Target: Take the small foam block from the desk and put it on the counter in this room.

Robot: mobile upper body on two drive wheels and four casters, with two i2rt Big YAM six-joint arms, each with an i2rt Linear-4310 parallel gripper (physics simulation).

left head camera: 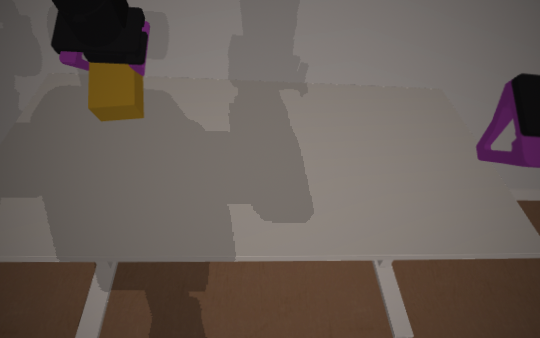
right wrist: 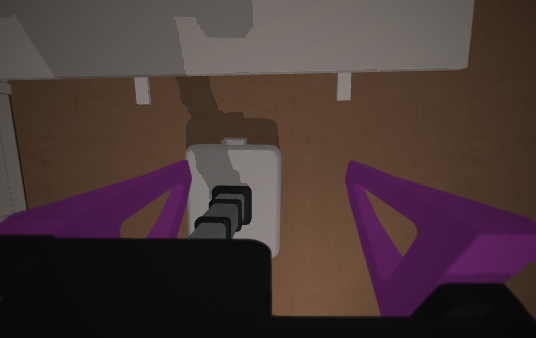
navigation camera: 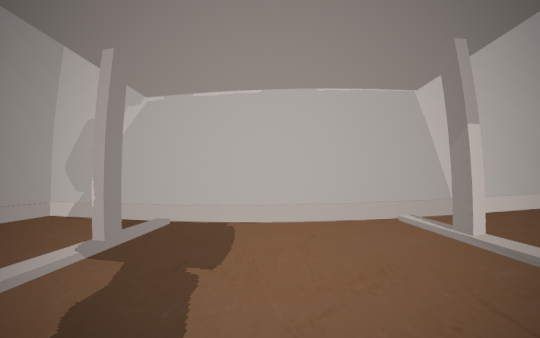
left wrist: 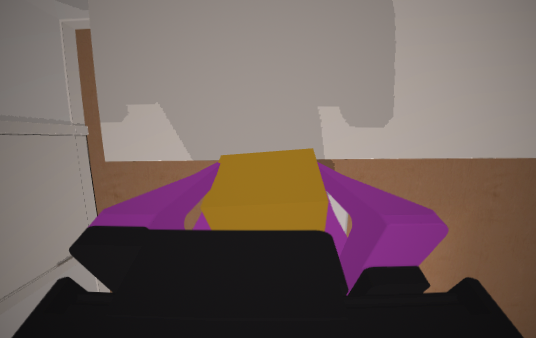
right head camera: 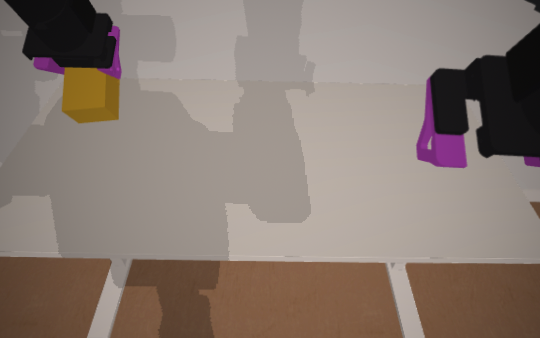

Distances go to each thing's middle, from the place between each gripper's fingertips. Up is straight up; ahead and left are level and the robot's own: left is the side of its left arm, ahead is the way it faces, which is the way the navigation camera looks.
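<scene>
My right hand is 210 mm short of the yellow foam block [left head camera: 115, 92], 440 mm to the right of it and 90 mm above it.
As for my left gripper, it's 40 mm past the yellow foam block.
</scene>
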